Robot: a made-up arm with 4 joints. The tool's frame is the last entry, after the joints.
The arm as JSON. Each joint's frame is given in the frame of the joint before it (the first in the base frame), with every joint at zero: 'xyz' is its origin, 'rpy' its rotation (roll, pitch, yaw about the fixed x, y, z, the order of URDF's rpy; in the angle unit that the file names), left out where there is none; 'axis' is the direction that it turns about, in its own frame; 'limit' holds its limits. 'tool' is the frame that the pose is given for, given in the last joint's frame.
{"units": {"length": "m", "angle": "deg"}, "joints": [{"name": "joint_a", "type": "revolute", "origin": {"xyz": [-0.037, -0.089, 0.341], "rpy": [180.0, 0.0, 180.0]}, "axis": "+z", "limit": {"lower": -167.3, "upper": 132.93}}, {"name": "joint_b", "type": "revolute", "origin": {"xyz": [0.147, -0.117, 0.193], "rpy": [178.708, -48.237, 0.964]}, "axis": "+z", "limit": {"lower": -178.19, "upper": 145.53}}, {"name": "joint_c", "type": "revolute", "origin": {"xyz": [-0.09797, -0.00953, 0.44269], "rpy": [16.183, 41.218, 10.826]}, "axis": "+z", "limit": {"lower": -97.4, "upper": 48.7}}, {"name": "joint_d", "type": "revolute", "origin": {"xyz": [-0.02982, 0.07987, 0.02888], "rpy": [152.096, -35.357, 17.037]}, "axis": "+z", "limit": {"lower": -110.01, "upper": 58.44}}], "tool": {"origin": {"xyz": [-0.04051, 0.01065, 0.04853], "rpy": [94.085, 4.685, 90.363]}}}
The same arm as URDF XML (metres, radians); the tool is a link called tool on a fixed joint. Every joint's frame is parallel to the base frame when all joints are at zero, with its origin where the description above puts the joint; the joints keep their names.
<robot name="arm">
<joint name="joint_a" type="revolute"><parent link="base_link"/><child link="link1"/><origin xyz="-0.0370 -0.0890 0.3410"/><axis xyz="0 0 -1"/><limit lower="-2.9199" upper="2.3201"/></joint>
<joint name="joint_b" type="revolute"><parent link="link1"/><child link="link2"/><origin xyz="-0.1470 -0.1170 -0.1930"/><axis xyz="-0.745986 -0.01 0.665887"/><limit lower="-3.1100" upper="2.5400"/></joint>
<joint name="joint_c" type="revolute"><parent link="link2"/><child link="link3"/><origin xyz="-0.2650 0.0040 0.3680"/><axis xyz="-0.987695 0.155199 -0.0193"/><limit lower="-1.7000" upper="0.8500"/></joint>
<joint name="joint_d" type="revolute"><parent link="link3"/><child link="link4"/><origin xyz="-0.0410 -0.0700 0.0390"/><axis xyz="0.758116 0.100602 -0.644313"/><limit lower="-1.9200" upper="1.0200"/></joint>
<joint name="tool_joint" type="fixed"><parent link="link4"/><child link="tool"/><origin xyz="0.0590 0.0250 -0.0020" rpy="-2.3585 0.0651 1.8654"/></joint>
<link name="base_link"/>
<link name="link1"/>
<link name="link2"/>
<link name="link3"/>
<link name="link4"/>
<link name="tool"/>
</robot>

